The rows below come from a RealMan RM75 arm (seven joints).
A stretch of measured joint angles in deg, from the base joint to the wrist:
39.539, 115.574, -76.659, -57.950, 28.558, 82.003, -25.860
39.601, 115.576, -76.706, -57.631, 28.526, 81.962, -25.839
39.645, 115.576, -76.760, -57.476, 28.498, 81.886, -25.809
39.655, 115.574, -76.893, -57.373, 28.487, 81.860, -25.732
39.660, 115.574, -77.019, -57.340, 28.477, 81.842, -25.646
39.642, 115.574, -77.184, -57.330, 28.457, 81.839, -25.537
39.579, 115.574, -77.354, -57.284, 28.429, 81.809, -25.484
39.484, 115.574, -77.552, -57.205, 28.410, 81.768, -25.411
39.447, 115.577, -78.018, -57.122, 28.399, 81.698, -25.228
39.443, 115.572, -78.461, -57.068, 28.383, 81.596, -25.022
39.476, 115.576, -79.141, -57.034, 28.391, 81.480, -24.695
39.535, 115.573, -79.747, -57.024, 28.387, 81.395, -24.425
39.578, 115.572, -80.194, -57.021, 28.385, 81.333, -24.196
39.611, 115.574, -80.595, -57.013, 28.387, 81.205, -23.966
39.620, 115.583, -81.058, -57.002, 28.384, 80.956, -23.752
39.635, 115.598, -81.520, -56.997, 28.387, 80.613, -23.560
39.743, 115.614, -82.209, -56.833, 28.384, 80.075, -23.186
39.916, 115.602, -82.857, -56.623, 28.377, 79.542, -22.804
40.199, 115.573, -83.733, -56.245, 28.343, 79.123, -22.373
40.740, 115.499, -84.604, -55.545, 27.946, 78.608, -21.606
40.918, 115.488, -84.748, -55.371, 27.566, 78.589, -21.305
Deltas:
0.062, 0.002, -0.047, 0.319, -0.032, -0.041, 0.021
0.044, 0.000, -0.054, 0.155, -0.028, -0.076, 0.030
0.010, -0.002, -0.133, 0.103, -0.011, -0.026, 0.077
0.005, 0.000, -0.126, 0.033, -0.010, -0.018, 0.086
-0.018, 0.000, -0.165, 0.010, -0.020, -0.003, 0.109
-0.063, 0.000, -0.170, 0.046, -0.028, -0.030, 0.053
-0.095, 0.000, -0.198, 0.079, -0.019, -0.041, 0.073
-0.037, 0.003, -0.466, 0.083, -0.011, -0.070, 0.183
-0.004, -0.005, -0.443, 0.054, -0.016, -0.102, 0.206
0.033, 0.004, -0.680, 0.034, 0.008, -0.116, 0.327
0.059, -0.003, -0.606, 0.010, -0.004, -0.085, 0.270
0.043, -0.001, -0.447, 0.003, -0.002, -0.062, 0.229
0.033, 0.002, -0.401, 0.008, 0.002, -0.128, 0.230
0.009, 0.009, -0.463, 0.011, -0.003, -0.249, 0.214
0.015, 0.015, -0.462, 0.005, 0.003, -0.343, 0.192
0.108, 0.016, -0.689, 0.164, -0.003, -0.538, 0.374
0.173, -0.012, -0.648, 0.210, -0.007, -0.533, 0.382
0.283, -0.029, -0.876, 0.378, -0.034, -0.419, 0.431
0.541, -0.074, -0.871, 0.700, -0.397, -0.515, 0.767
0.178, -0.011, -0.144, 0.174, -0.380, -0.019, 0.301

